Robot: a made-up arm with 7 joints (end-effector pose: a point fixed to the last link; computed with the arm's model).
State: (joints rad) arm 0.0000 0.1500 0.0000 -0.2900 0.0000 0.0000 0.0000
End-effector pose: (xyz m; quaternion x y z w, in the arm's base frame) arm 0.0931 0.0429 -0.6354 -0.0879 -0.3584 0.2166 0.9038
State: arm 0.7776 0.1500 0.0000 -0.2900 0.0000 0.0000 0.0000
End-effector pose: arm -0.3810 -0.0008 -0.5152 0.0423 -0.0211 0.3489 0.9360
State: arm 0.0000 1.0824 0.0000 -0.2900 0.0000 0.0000 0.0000
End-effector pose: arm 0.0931 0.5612 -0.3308 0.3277 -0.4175 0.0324 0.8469
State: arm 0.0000 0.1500 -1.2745 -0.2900 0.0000 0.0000 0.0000
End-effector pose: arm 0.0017 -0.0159 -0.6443 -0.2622 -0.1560 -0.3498 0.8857
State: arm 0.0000 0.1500 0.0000 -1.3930 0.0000 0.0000 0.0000
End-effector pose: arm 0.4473 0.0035 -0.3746 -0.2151 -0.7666 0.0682 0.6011
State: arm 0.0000 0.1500 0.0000 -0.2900 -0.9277 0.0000 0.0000
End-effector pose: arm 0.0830 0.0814 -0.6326 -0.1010 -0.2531 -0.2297 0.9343
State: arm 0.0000 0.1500 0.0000 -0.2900 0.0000 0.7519 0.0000
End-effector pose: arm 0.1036 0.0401 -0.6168 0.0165 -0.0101 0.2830 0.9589
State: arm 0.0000 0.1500 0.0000 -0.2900 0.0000 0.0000 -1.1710
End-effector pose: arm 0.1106 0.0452 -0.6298 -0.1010 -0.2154 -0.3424 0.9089
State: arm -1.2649 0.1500 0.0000 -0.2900 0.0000 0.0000 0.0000
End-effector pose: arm 0.6493 -0.1371 -0.1409 -0.2637 -0.7734 -0.0569 0.5737
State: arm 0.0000 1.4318 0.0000 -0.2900 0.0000 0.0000 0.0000
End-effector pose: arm 0.0931 0.6514 -0.1166 0.4700 -0.4168 -0.0407 0.7770
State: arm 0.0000 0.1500 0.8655 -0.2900 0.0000 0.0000 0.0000
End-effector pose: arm 0.0872 0.1187 -0.6239 0.0553 -0.4185 0.5659 0.7082
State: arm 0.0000 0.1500 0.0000 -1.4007 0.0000 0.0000 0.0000
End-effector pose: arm 0.4485 0.0031 -0.3716 -0.2158 -0.7688 0.0670 0.5982
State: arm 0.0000 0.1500 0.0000 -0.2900 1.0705 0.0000 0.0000
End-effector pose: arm 0.1347 0.0276 -0.6252 -0.0500 -0.3852 0.6689 0.6337
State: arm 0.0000 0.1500 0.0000 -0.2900 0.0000 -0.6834 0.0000
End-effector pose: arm 0.0971 0.0458 -0.6544 -0.1725 -0.6328 0.1297 0.7437
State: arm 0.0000 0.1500 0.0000 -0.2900 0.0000 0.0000 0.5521
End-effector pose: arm 0.0886 0.0354 -0.6379 -0.0709 -0.3859 0.4663 0.7928
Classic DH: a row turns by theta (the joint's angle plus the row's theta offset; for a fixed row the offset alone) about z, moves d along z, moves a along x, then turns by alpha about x. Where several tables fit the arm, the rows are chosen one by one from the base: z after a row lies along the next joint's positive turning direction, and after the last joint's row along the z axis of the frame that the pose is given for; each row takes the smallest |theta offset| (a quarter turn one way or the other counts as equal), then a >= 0, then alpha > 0; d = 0 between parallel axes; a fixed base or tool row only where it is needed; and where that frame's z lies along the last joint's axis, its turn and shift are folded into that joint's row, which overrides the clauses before.
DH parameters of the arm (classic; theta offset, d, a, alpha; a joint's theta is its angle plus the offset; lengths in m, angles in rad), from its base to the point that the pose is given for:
base (fixed): 0 0.0328 0.0122 -1.2217
joint 1: 1.5708 -0.0009 0.0007 1.5708
joint 2: 1.2217 -0.005 -0.0247 -1.5708
joint 3: -1.5708 -0.2465 0.0486 -1.5708
joint 4: 0 -0.0022 -0.0511 1.5708
joint 5: 0 -0.425 -0.0065 -1.5708
joint 6: 0 -0.042 -0.0152 1.5708
joint 7: 1.3271 -0.0147 0.0091 -0.4842
tool (fixed): -0.779 0.0303 0 0

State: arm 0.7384 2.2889 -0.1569 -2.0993 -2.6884 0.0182 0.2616
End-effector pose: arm 0.3073 0.1761 -0.2191 -0.1443 -0.2501 0.8831 0.3698
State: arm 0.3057 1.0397 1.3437 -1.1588 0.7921 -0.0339 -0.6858
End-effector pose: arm 0.0924 0.5889 0.0850 0.4519 -0.8248 0.0907 0.3275
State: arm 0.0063 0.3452 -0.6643 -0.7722 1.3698 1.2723 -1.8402
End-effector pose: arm 0.2613 -0.0287 -0.5748 -0.6386 0.0311 -0.3234 0.6976
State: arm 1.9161 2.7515 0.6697 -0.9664 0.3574 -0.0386 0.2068
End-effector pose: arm 0.3872 0.3878 -0.3038 0.0265 -0.1755 -0.5823 0.7933
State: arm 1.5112 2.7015 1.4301 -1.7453 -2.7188 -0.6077 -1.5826
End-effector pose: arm 0.4835 -0.1451 -0.0207 -0.3066 -0.6543 0.0309 0.6906
